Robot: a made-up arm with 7 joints.
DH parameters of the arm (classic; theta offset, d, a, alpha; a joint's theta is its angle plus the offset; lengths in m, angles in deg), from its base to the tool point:
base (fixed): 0 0.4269 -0.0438 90
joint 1: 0 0.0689 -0.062 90
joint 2: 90 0.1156 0.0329 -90
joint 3: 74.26 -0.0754 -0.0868 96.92
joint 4: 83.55 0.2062 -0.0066 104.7
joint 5: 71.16 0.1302 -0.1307 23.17
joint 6: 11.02 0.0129 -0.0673 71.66
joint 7: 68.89 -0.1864 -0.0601 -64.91
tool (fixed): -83.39 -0.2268 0 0
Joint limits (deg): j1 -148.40..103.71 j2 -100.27..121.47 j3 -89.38..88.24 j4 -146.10..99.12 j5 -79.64..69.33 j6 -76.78..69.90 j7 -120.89..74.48
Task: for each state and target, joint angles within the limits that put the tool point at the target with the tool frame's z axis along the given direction. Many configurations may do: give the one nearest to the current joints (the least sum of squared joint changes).
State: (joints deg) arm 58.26 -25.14 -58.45 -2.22 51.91 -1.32 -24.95
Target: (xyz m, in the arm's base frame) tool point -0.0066 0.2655 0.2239 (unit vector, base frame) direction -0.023 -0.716 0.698
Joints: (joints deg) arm 17.74 -60.28 -82.60 -5.35 50.84 -39.28 -3.91
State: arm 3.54 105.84 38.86 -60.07 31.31 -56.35 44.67
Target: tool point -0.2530 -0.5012 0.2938 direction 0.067 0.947 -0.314
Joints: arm -6.31 89.31 53.20 -41.87 44.23 -28.58 72.99
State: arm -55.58 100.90 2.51 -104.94 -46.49 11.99 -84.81
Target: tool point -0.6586 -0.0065 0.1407 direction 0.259 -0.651 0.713
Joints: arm -40.24 121.47 37.32 -90.08 -8.15 -15.50 -120.32
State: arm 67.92 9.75 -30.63 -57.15 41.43 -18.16 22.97
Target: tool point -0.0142 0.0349 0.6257 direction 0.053 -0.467 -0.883
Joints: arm 91.44 17.50 -62.57 -57.27 66.00 7.29 34.87
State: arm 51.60 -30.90 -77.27 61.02 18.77 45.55 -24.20
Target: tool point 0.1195 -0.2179 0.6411 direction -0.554 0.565 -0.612
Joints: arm 70.69 -17.75 -59.36 83.77 -7.53 53.79 -27.00
